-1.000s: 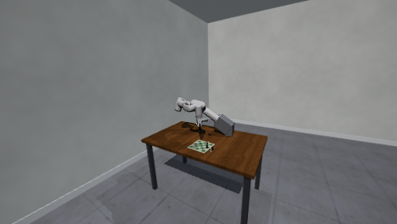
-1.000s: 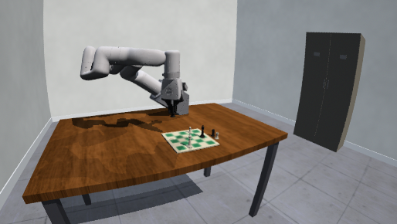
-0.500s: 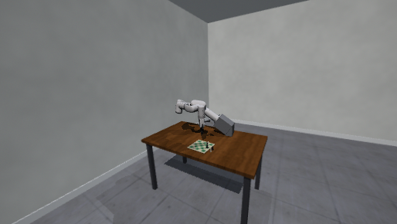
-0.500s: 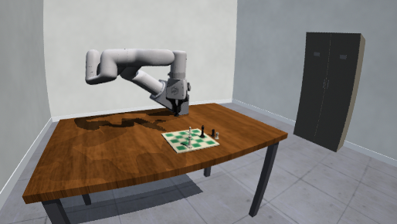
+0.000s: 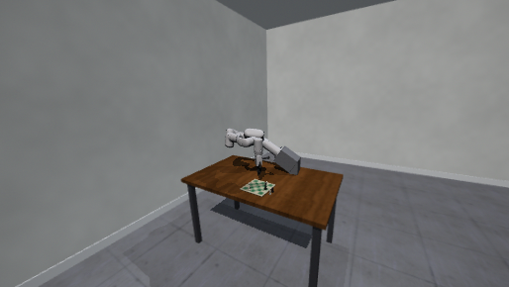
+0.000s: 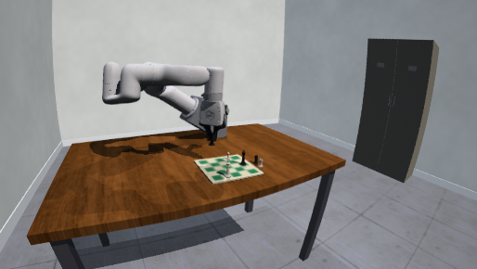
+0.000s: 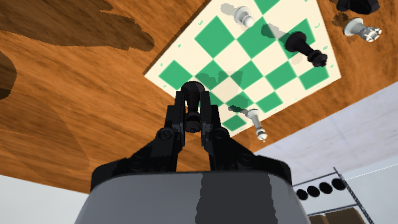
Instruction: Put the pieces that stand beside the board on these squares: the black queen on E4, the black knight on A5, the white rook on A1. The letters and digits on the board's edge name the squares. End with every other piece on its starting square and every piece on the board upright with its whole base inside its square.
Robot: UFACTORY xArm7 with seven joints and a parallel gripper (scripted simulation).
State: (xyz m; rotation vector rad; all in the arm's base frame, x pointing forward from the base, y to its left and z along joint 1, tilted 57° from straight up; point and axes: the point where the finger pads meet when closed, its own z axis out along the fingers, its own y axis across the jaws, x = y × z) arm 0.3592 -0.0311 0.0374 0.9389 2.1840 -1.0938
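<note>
Now: the black knight 9 cm ahead of my hand, 17 cm to the left of it and 10 cm below it. Also, from my hand: cream board (8 cm ahead, 3 cm to the left, 12 cm below); then black queen (9 cm ahead, 10 cm to the left, 8 cm below); then short black piece (1 cm below).
</note>
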